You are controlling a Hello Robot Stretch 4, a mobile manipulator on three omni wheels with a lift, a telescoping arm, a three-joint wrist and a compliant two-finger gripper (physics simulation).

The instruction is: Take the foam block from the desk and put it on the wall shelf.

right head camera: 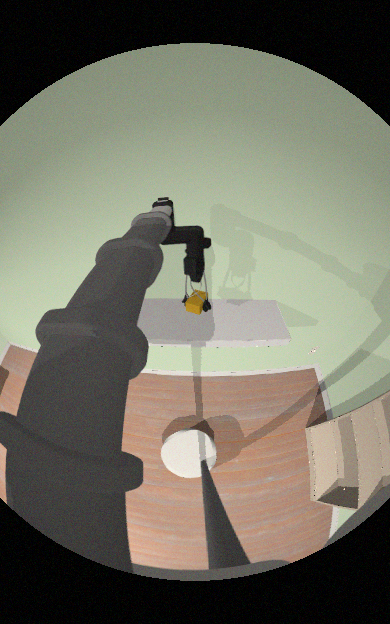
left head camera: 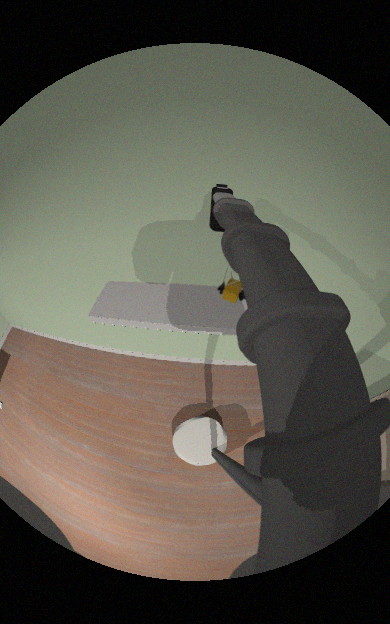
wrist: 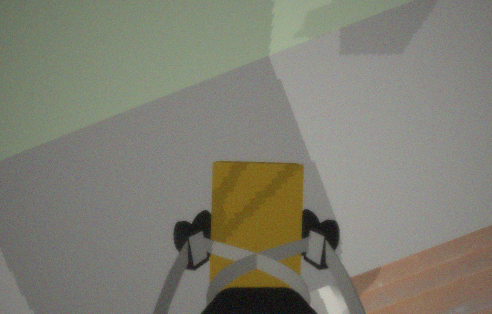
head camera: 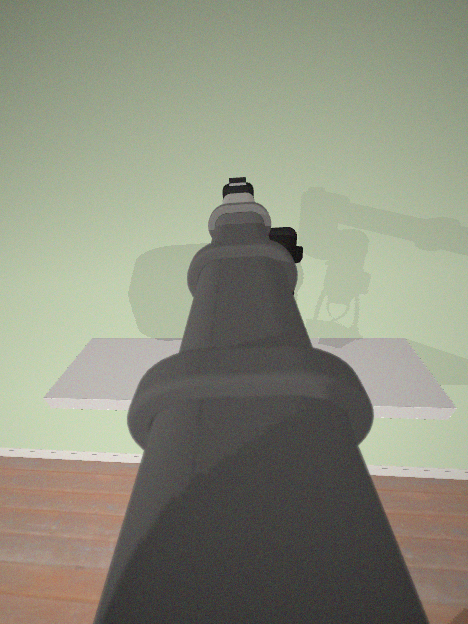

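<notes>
The yellow foam block [left head camera: 230, 294] [right head camera: 195, 304] [wrist: 257, 195] is held upright between the two fingertips of my gripper [right head camera: 196, 302] [wrist: 255, 228], which is shut on it and points down. The pale grey wall shelf [head camera: 110, 367] [left head camera: 130, 300] [right head camera: 255, 322] [wrist: 395, 150] lies behind and below the block in the wrist view. The block hangs over the shelf; the height of the gap is hard to tell. In the head view my arm hides the block, the fingers and the shelf's middle. The desk cannot be made out in these views.
A pale green wall [head camera: 75, 201] [right head camera: 280, 175] stands behind the shelf. A white round object [left head camera: 199, 442] [right head camera: 186, 454] is low in front, over the wooden floor [head camera: 50, 529]. A beige stepped piece [right head camera: 325, 460] stands at the right. My extended arm [head camera: 251, 453] crosses the head view.
</notes>
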